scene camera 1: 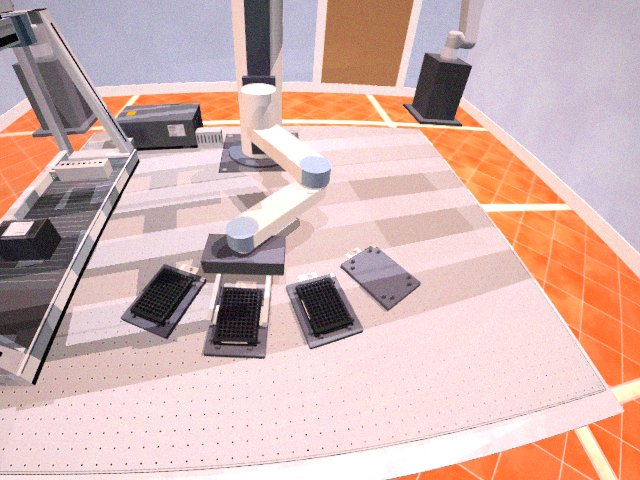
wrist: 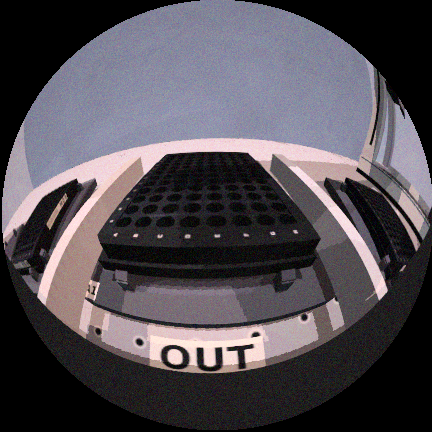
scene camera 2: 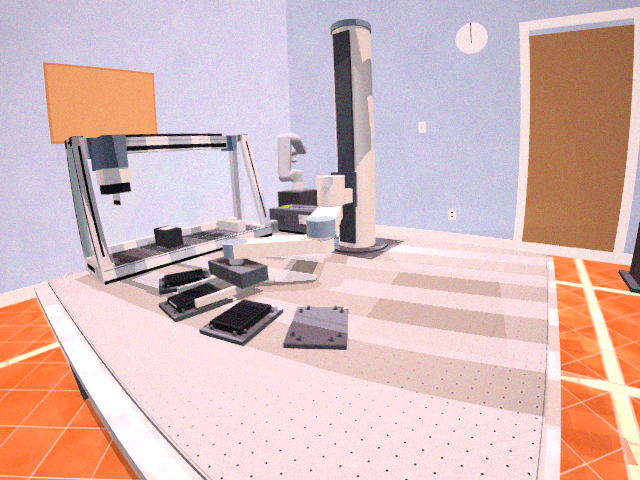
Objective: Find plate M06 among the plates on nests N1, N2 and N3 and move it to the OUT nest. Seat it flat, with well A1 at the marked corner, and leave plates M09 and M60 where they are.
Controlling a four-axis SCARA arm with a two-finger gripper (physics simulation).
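Frame: origin at the arm's base, x ahead, y left, z up, level; metres.
Seen in the pictures: gripper, fingertip midpoint: [scene camera 1: 236, 323] [wrist: 205, 162] [scene camera 2: 186, 297]; arm's base, link origin: [scene camera 1: 262, 153] [scene camera 2: 357, 247].
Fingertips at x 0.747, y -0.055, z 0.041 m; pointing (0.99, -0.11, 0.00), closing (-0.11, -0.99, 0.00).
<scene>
Offsets run from my fingertips to a thing's top centre. "*": to the spot under its first point.
My gripper [scene camera 1: 240, 304] [wrist: 205, 162] is shut on a black well plate {dx -0.023, dy +0.002, dz +0.006 m} [scene camera 1: 238, 316] [scene camera 2: 192, 297] [wrist: 210, 200], with a pale finger along each long side. The plate looks level, low over or on the OUT nest {dx -0.021, dy +0.003, dz -0.006 m} [scene camera 1: 210, 349] [wrist: 200, 300]; I cannot tell whether it touches. Its lettered edge faces the OUT label {* dx -0.115, dy +0.013, dz -0.026 m} [wrist: 207, 354]. Its A end is on the same side as the A1 mark {dx -0.090, dy +0.066, dz -0.016 m} [wrist: 92, 290]. Its own name is not readable. Two other black plates stand on neighbouring nests, one plate {dx -0.037, dy +0.183, dz -0.002 m} [scene camera 1: 324, 304] [scene camera 2: 241, 316] [wrist: 42, 225] and another plate {dx -0.086, dy -0.167, dz -0.002 m} [scene camera 1: 166, 293] [scene camera 2: 184, 277] [wrist: 382, 215]; their names are unreadable.
A bare nest {dx -0.118, dy +0.339, dz -0.006 m} [scene camera 1: 381, 276] [scene camera 2: 317, 327] with small corner pegs lies beyond the plate nest on the right in scene camera 1. A gantry machine {* dx -0.300, dy -0.395, dz -0.018 m} [scene camera 1: 98, 235] [scene camera 2: 183, 258] stands on the other side. A dark box {* dx -0.783, dy -0.316, dz +0.066 m} [scene camera 1: 160, 126] stands beside the arm's column [scene camera 1: 258, 111] [scene camera 2: 354, 134].
</scene>
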